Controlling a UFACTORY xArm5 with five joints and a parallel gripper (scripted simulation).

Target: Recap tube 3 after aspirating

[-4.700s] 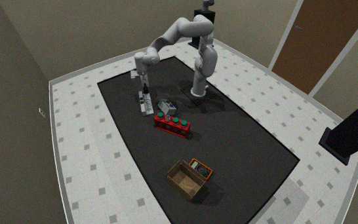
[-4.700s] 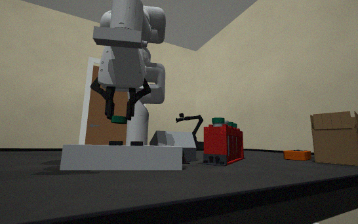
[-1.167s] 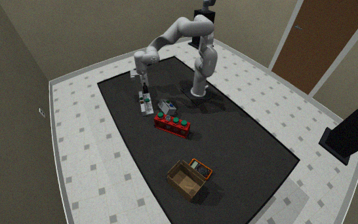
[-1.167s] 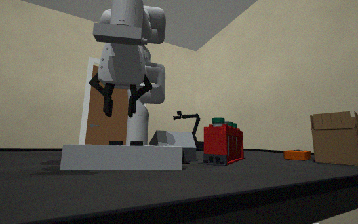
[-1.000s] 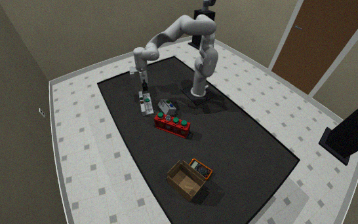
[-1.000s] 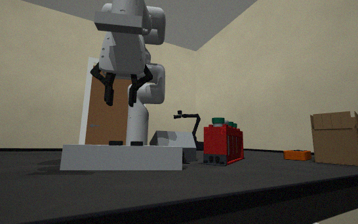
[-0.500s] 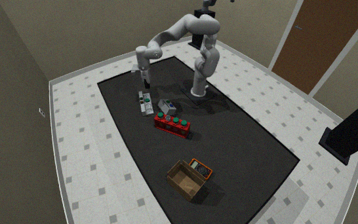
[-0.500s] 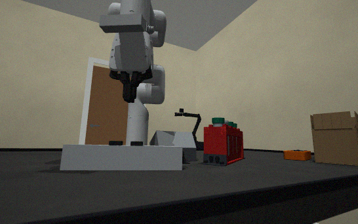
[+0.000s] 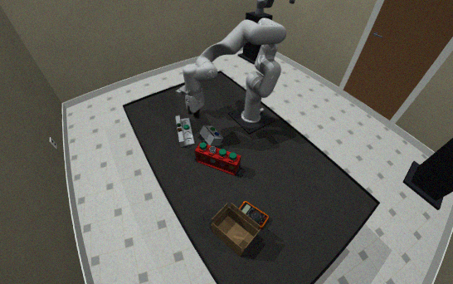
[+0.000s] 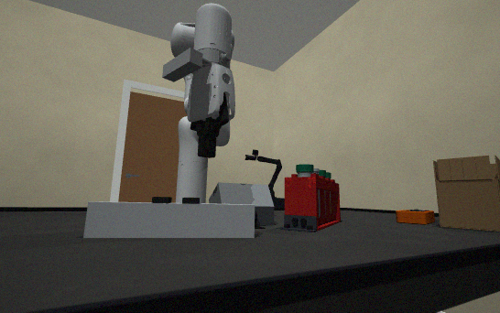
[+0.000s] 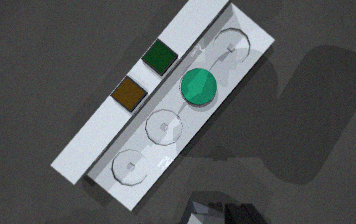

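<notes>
Now: the blue CYCLE key 50 mm behind my hand, 110 mm to the left of it and 80 mm below it. From my hand the other things lie so: grey key housing 40 mm behind, 90 mm to the left, 100 mm below; green READY key 60 mm behind, 70 mm to the left, 80 mm below; orange meter 70 mm ahead, 560 mm to the left, 130 mm below.
</notes>
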